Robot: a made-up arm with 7 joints.
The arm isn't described. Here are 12 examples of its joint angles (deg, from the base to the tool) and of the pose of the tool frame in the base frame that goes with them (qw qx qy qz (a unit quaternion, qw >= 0); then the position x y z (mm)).
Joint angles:
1: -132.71 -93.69 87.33 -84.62 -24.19 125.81 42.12
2: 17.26 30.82 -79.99 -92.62 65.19 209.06 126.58
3: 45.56 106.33 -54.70 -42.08 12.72 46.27 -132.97
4: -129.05 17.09 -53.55 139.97 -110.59 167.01 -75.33
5: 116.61 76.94 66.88 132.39 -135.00 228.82 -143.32
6: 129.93 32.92 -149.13 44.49 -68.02 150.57 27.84
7: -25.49 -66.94 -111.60 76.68 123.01 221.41 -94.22
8: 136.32 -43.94 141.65 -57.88 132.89 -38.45 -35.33
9: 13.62 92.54 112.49 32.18 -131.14 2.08 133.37
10: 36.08 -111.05 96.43 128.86 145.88 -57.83 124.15
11: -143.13 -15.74 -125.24 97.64 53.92 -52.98 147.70
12: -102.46 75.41 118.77 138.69 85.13 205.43 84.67
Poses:
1: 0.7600 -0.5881 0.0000 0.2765 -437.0 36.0 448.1
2: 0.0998 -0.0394 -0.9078 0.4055 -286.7 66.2 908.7
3: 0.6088 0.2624 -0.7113 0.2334 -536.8 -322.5 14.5
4: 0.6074 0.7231 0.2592 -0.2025 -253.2 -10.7 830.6
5: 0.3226 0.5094 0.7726 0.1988 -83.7 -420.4 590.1
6: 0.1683 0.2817 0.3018 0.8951 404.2 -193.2 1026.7
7: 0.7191 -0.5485 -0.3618 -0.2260 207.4 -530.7 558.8
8: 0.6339 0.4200 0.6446 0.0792 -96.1 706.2 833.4
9: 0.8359 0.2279 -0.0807 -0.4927 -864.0 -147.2 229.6
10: 0.4030 -0.6661 0.3081 -0.5468 56.2 387.9 636.8
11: 0.5070 0.8187 -0.2594 -0.0732 -180.6 434.5 704.7
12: 0.2730 -0.1368 -0.0034 -0.9522 17.8 194.1 382.7
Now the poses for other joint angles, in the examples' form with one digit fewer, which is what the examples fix.
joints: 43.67 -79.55 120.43 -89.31 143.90 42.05 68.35
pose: 0.642 0.717 -0.151 0.226 740 19 432
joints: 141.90 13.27 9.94 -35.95 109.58 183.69 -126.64
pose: 0.789 -0.602 0.116 -0.020 134 -127 1085
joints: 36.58 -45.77 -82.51 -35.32 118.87 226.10 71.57
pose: 0.721 0.665 0.107 -0.160 451 375 783
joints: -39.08 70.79 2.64 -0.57 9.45 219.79 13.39
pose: 0.130 0.900 -0.386 0.158 -525 281 769
